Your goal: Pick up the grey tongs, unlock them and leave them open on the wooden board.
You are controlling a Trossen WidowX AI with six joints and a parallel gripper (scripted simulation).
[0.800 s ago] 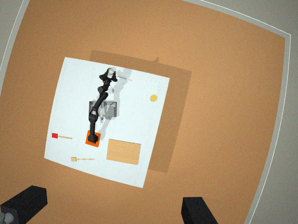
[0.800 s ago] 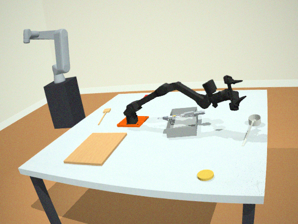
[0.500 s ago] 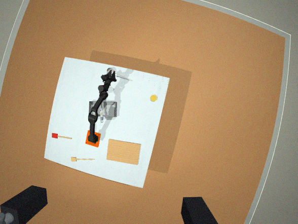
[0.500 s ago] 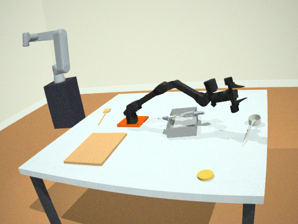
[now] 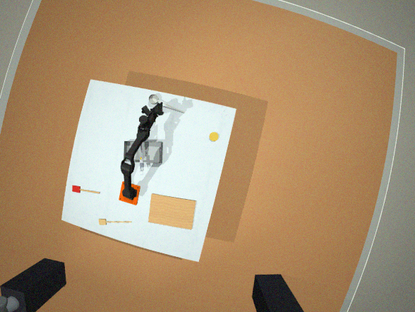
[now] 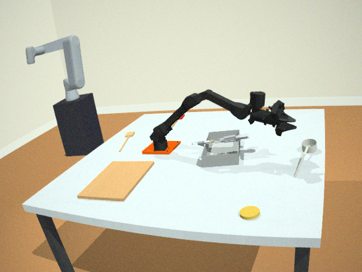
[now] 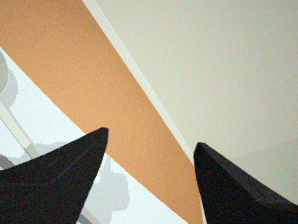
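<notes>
Now: the yellow lock piece 400 mm behind my gripper tip, 150 mm to the left of it and 110 mm below it. Round my gripper tip: grey roasting tin 360 mm behind, 150 mm to the left, 140 mm below; wooden board 820 mm behind, 160 mm below, 100 mm to the right; yellow disc 390 mm to the right, 200 mm behind, 160 mm below.
</notes>
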